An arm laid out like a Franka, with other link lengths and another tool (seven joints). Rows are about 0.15 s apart.
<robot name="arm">
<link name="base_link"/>
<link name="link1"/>
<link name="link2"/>
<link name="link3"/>
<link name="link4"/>
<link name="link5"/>
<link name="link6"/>
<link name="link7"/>
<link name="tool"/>
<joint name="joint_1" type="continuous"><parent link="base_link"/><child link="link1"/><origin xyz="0 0 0.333" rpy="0 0 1.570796"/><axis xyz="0 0 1"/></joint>
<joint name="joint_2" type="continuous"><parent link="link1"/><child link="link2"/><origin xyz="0 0 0" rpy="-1.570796 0 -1.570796"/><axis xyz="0 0 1"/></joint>
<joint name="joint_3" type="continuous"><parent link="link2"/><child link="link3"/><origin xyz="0 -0.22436 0" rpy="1.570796 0 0"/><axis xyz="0 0 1"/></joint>
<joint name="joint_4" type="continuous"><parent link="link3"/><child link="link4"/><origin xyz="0.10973 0 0" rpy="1.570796 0 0"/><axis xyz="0 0 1"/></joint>
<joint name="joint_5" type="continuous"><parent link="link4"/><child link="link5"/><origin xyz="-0.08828 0.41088 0" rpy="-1.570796 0 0"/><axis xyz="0 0 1"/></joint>
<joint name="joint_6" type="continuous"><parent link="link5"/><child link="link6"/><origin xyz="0 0 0" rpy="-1.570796 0 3.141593"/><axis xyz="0 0 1"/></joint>
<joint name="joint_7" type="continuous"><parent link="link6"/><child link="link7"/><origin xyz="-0.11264 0 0" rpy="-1.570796 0 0"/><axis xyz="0 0 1"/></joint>
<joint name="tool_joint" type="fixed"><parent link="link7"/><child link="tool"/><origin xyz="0.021 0.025 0.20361" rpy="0 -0.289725 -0.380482"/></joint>
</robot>
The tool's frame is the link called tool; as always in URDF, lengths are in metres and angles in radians. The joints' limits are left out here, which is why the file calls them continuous.
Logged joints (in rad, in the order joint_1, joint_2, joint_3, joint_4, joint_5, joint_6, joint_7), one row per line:
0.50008, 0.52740, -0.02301, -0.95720, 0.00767, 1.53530, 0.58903
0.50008, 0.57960, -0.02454, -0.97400, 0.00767, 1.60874, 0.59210
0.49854, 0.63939, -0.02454, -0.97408, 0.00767, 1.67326, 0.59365
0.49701, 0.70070, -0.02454, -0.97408, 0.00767, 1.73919, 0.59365
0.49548, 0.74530, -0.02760, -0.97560, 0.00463, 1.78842, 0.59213
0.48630, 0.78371, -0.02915, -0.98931, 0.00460, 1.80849, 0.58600
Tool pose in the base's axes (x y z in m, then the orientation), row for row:
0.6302, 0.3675, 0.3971, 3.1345, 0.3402, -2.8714
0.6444, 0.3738, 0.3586, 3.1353, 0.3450, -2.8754
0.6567, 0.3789, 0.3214, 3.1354, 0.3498, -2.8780
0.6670, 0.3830, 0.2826, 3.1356, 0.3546, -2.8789
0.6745, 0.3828, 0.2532, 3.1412, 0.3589, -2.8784
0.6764, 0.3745, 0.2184, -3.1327, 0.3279, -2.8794
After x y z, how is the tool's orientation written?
As angles about the fixed x, y, z axes (roll, pitch, yaw), in radians.
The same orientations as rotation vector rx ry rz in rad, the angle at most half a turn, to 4 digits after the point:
-0.3794, 2.7787, 0.0747
-0.3730, 2.7746, 0.0735
-0.3688, 2.7703, 0.0735
-0.3669, 2.7657, 0.0738
-0.3655, 2.7610, 0.0668
-0.3659, 2.7911, 0.0485

